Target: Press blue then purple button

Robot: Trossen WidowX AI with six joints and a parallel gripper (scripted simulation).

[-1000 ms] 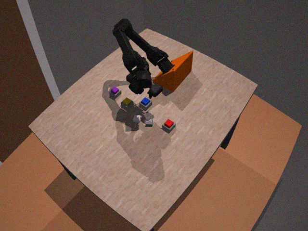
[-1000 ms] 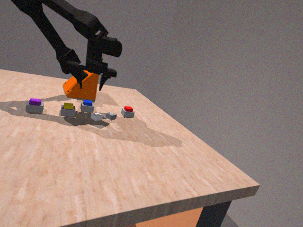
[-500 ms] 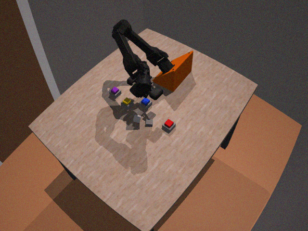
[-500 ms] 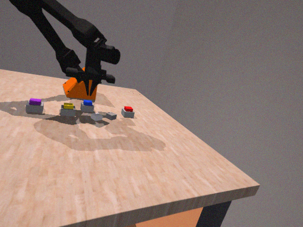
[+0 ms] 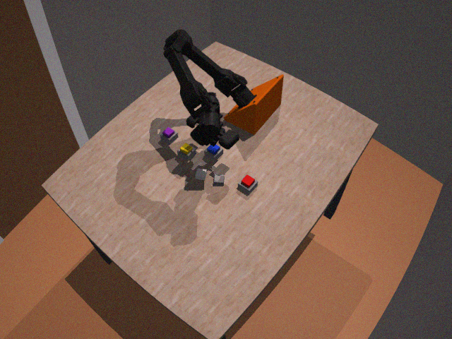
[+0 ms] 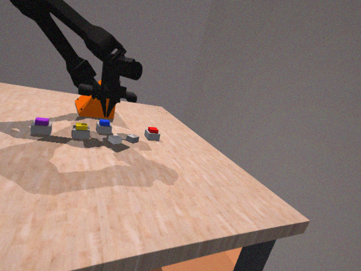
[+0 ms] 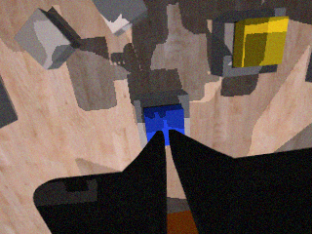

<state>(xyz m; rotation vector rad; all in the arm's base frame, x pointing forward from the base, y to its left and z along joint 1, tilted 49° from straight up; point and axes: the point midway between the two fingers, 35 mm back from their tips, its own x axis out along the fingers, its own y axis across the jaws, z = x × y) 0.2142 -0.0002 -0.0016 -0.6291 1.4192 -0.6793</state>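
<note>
My gripper tip is 2 cm above the blue button. The rest, counted from my gripper tip: yellow button 8 cm to the right, 5 cm ahead, 2 cm below; then grey block 8 cm to the left, 8 cm ahead, 5 cm below; then white block 10 cm ahead, 5 cm below, 2 cm to the left.
</note>
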